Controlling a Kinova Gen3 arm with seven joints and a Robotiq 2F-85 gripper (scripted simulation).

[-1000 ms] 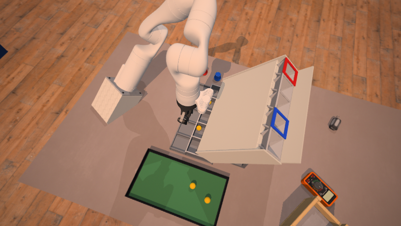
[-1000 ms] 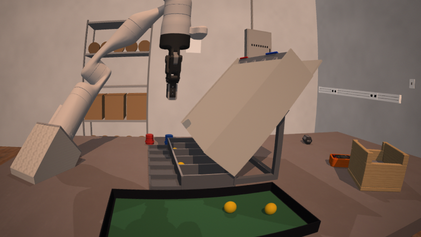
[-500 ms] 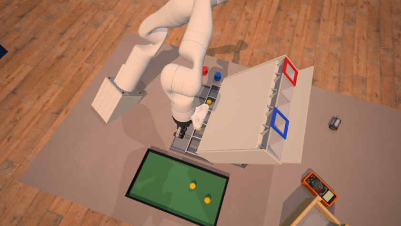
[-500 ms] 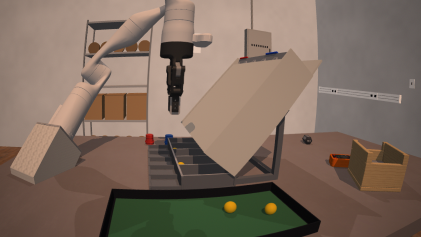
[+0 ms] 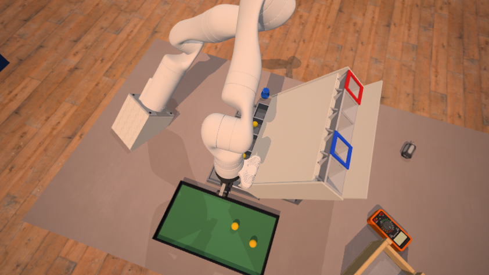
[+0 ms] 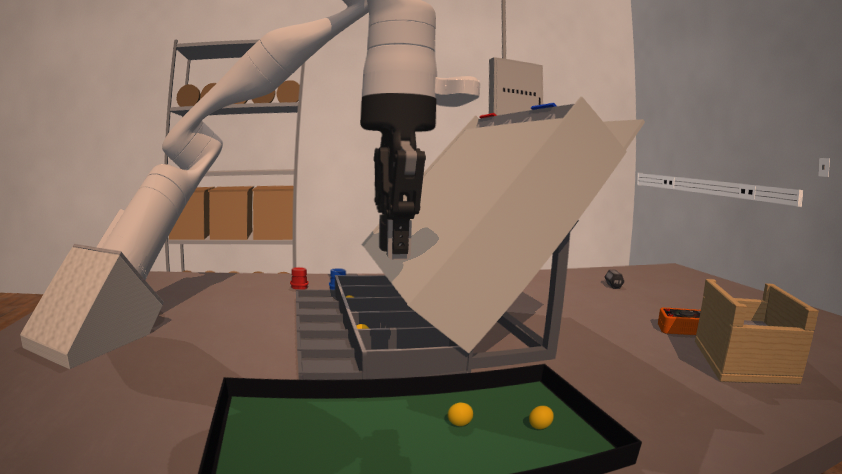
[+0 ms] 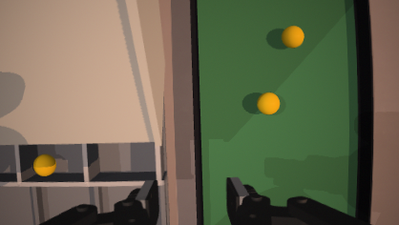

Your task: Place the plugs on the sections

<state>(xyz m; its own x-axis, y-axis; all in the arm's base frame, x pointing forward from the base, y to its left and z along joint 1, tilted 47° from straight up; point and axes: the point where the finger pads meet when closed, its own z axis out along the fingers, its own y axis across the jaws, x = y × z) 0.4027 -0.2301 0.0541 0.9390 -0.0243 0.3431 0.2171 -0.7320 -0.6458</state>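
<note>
Now: the green marble tray 17 cm below my hand, 11 cm to the right of it and 2 cm ahead of it. From my hand the other things lie so: wooden box (52 cm ahead, 13 cm below, 4 cm to the left); then beige cover (24 cm to the left, 7 cm ahead, 3 cm above); then orange multimeter (52 cm ahead, 20 cm to the left, 16 cm below).
</note>
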